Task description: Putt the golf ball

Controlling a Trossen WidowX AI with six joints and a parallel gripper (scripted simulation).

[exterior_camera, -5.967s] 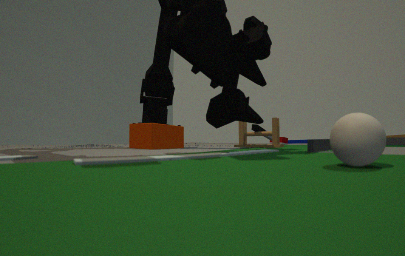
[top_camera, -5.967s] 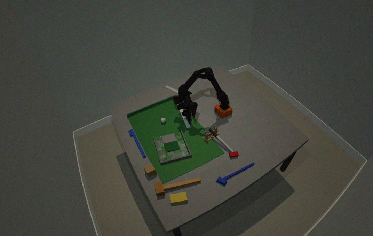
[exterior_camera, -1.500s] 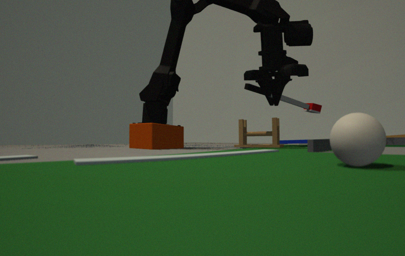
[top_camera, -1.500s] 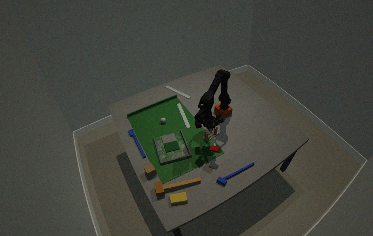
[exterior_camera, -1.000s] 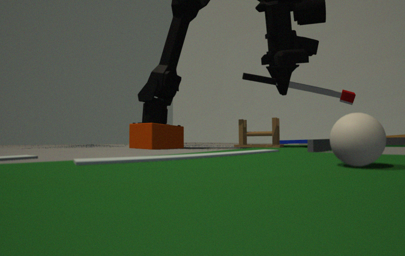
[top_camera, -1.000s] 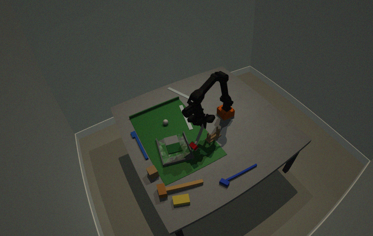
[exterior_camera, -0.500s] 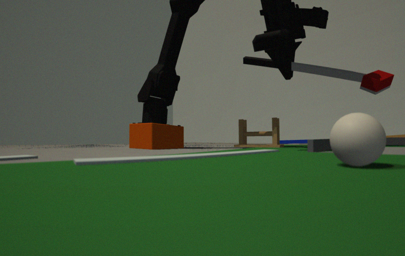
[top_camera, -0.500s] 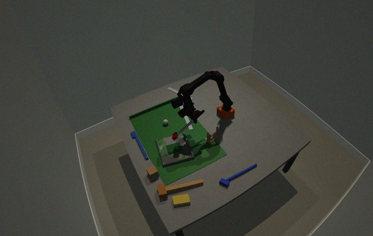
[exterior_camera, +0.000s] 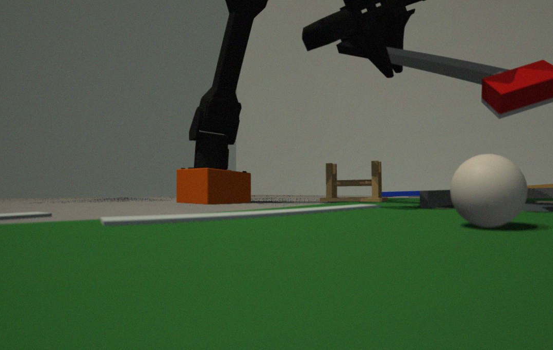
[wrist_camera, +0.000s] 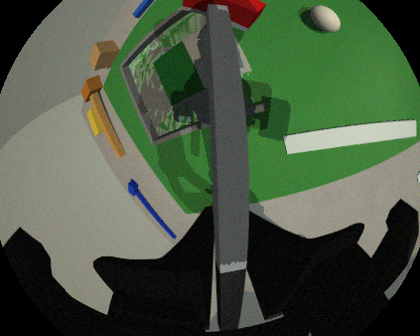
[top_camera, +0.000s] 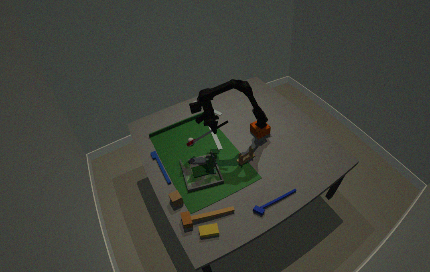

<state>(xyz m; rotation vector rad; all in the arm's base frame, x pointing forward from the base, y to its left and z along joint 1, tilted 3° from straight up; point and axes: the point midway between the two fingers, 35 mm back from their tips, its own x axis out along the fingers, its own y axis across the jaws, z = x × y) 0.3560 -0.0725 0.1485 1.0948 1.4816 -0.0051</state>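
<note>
My gripper tip is now 40 mm short of the red putter, 40 mm to the left of it and 10 mm above it. From my gripper tip the other things lie so: small wooden fence (110 mm behind, 160 mm to the left, 140 mm below); white golf ball (80 mm ahead, 190 mm to the right, 150 mm below); brown block (410 mm ahead, 140 mm to the left, 140 mm below).
</note>
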